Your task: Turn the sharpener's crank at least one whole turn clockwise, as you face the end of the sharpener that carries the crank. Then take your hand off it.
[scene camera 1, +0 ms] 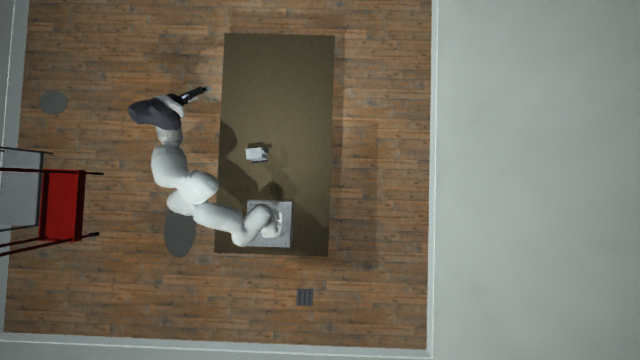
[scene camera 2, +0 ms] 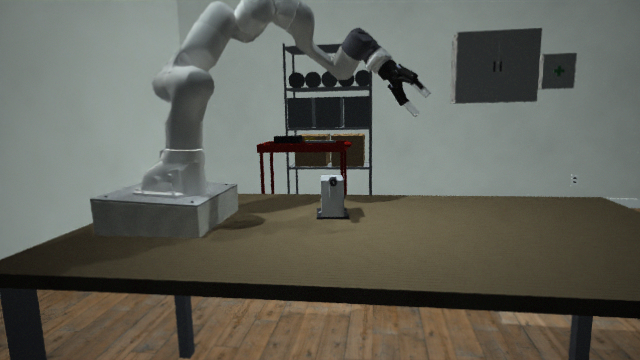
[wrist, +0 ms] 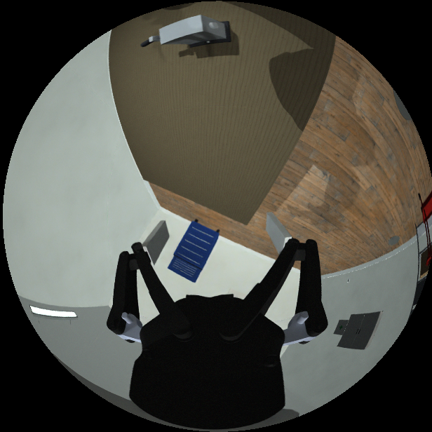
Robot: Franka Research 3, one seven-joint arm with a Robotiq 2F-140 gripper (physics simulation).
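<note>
The sharpener [scene camera 1: 256, 153] [scene camera 2: 332, 201] [wrist: 184, 30] is a light grey box on a dark base, upright on the table [scene camera 1: 280, 75] [scene camera 2: 450, 250] [wrist: 200, 125]. Its crank [scene camera 2: 333, 181] [wrist: 150, 40] is on the end facing the second scene camera; a dark knob shows there near the top. In the wrist view the crank sticks out at the left end of the body. My gripper [scene camera 1: 207, 89] [scene camera 2: 419, 101] [wrist: 215, 225] is wide open and empty. It is high up and well away from the sharpener, beyond the table's long edge in the overhead view, touching nothing.
The arm's grey base block [scene camera 1: 286, 241] [scene camera 2: 145, 220] stands at one end of the table. A red cart [scene camera 1: 62, 205] [scene camera 2: 300, 148] and a shelf rack [scene camera 2: 370, 150] stand behind the table. A wall cabinet [scene camera 2: 497, 65] [wrist: 361, 330] hangs on the wall.
</note>
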